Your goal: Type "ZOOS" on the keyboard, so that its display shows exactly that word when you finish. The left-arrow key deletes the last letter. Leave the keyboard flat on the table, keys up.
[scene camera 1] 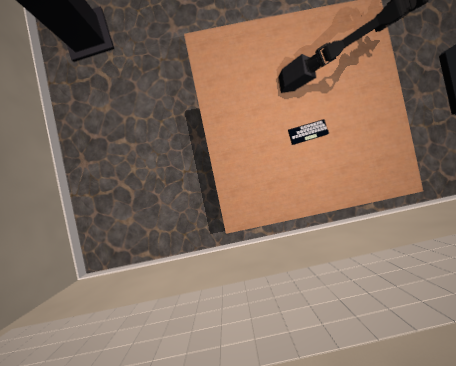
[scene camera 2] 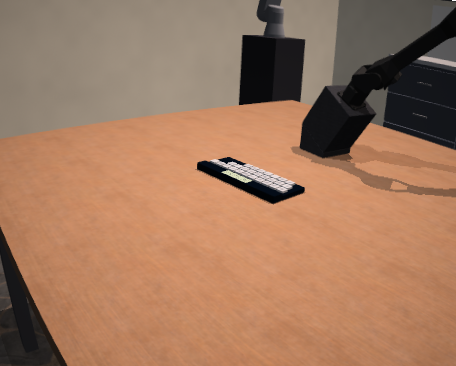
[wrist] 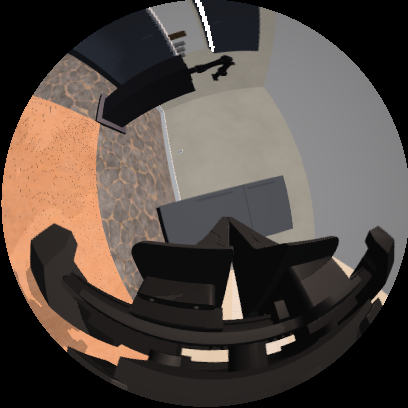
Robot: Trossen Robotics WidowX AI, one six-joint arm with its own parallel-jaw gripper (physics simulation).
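Observation:
A dark keyboard (scene camera 1: 299, 140) (scene camera 2: 260, 192) lies flat on the table (scene camera 1: 250, 175) (scene camera 2: 175, 250), its white keys up. Its display (scene camera 1: 311, 137) (scene camera 2: 236, 176) is pale yellow-green; any letters on it are too small to read. The keyboard does not show in the wrist view. My gripper (wrist: 225, 221) is shut, its fingertips together with nothing visible between them. It points out past the table edge, away from the keyboard. My arm (scene camera 1: 355, 36) (scene camera 2: 420, 47) rises from a black block (scene camera 1: 296, 76) (scene camera 2: 332, 122) behind the keyboard.
A black pedestal (scene camera 2: 272, 70) bearing a grey arm (scene camera 2: 274, 20) stands beyond the table. A black pedestal (wrist: 145, 95) and a grey cabinet (wrist: 215, 210) stand past the table edge in the wrist view. Dark drawers (scene camera 2: 422, 100) are at the back right.

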